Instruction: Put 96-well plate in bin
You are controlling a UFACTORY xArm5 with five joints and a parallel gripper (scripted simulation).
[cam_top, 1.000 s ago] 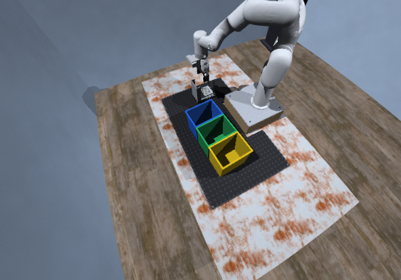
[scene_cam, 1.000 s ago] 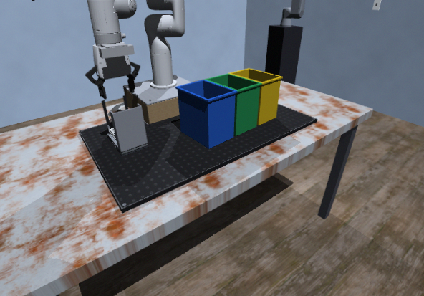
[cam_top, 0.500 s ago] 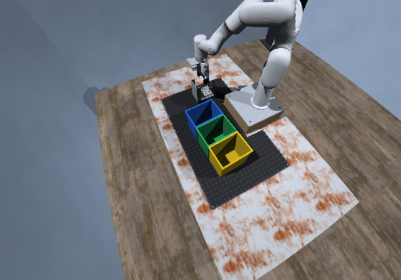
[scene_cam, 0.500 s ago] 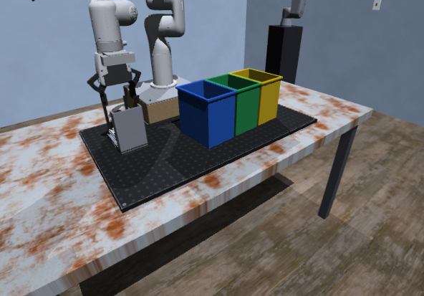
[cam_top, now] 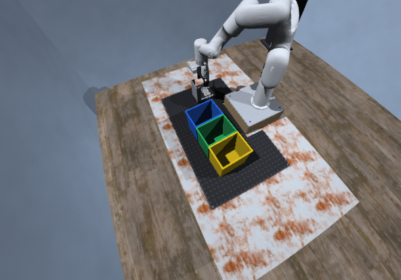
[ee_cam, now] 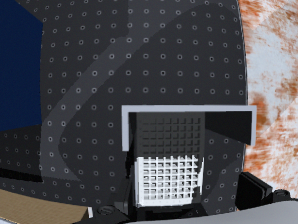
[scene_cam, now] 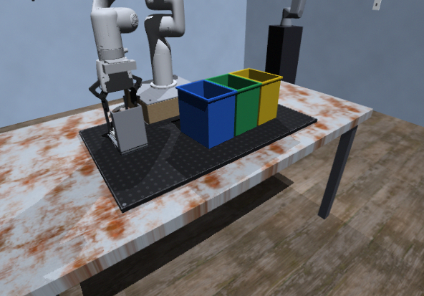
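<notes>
The white 96-well plate is 110 mm below my hand. Round my hand: blue bin (70 mm ahead, 280 mm to the left, 60 mm below); then green bin (30 mm ahead, 410 mm to the left, 60 mm below); then yellow bin (530 mm to the left, 60 mm below).
</notes>
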